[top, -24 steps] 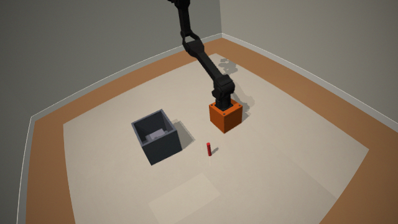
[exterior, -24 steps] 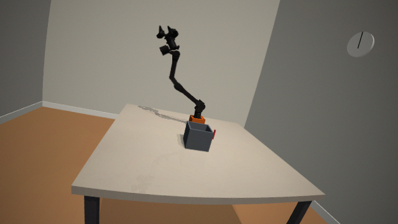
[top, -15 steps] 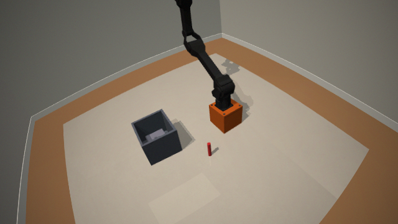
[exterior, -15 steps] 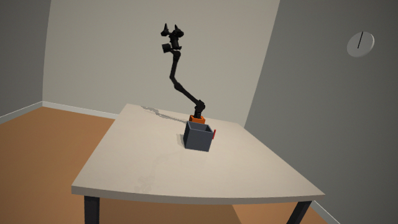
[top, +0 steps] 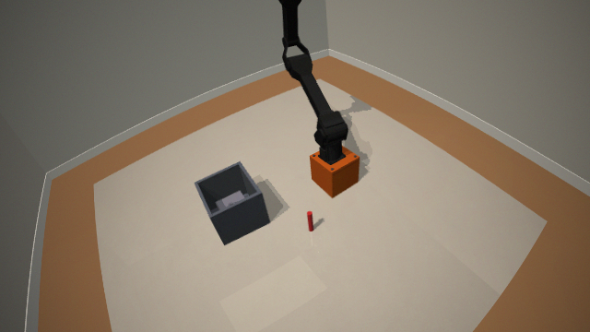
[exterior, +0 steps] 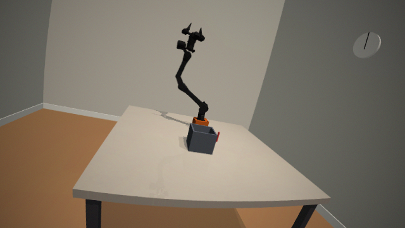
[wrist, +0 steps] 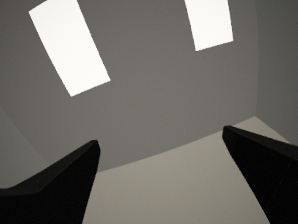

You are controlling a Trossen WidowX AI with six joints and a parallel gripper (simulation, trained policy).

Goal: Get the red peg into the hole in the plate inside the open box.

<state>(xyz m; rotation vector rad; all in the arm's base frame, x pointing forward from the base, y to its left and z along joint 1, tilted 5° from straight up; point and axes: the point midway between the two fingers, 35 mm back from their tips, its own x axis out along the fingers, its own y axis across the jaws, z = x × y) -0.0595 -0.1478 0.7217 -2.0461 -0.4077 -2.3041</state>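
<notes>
The red peg is 260 mm ahead of my gripper tip, 320 mm to the left of it and 810 mm below it. Also, from my gripper tip: pale plate 410 mm ahead, 140 mm to the left, 800 mm below.
</notes>
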